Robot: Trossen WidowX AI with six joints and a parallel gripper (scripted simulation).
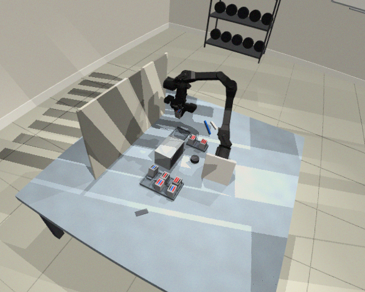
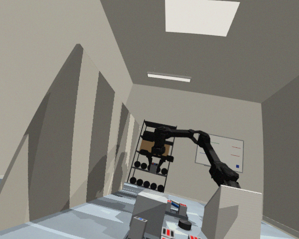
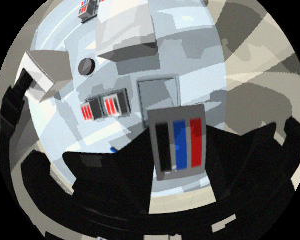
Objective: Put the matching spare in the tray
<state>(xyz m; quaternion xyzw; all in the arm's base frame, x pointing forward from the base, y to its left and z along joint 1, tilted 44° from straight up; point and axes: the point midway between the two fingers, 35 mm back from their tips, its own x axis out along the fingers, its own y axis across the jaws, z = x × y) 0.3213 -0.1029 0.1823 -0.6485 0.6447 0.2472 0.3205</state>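
The shallow dark tray lies 1 cm behind my gripper tip, 1 cm to the right of it and 17 cm below it. The rest, counted from my gripper tip: grey mounted unit: 3 cm behind, 20 cm to the left, 12 cm below; then black puck: 17 cm behind, 14 cm to the left, 16 cm below; then holder: 15 cm behind, 2 cm to the left, 16 cm below.
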